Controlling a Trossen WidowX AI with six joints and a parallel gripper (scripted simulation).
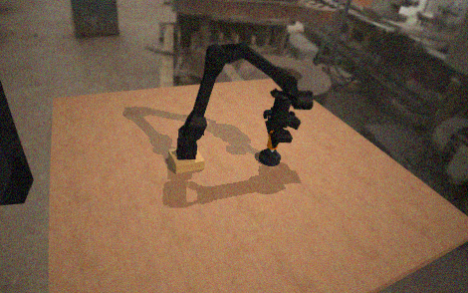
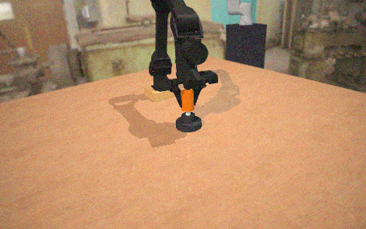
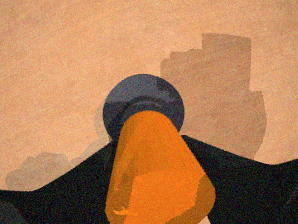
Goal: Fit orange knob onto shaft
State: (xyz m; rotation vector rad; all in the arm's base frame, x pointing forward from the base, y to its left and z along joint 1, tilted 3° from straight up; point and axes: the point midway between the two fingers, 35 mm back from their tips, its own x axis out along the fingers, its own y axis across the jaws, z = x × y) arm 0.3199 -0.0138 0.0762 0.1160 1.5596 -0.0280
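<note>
Now: the round pedestal 40 mm below my gripper tip. The rest, counted from my gripper tip: orange knob (30 mm above).
</note>
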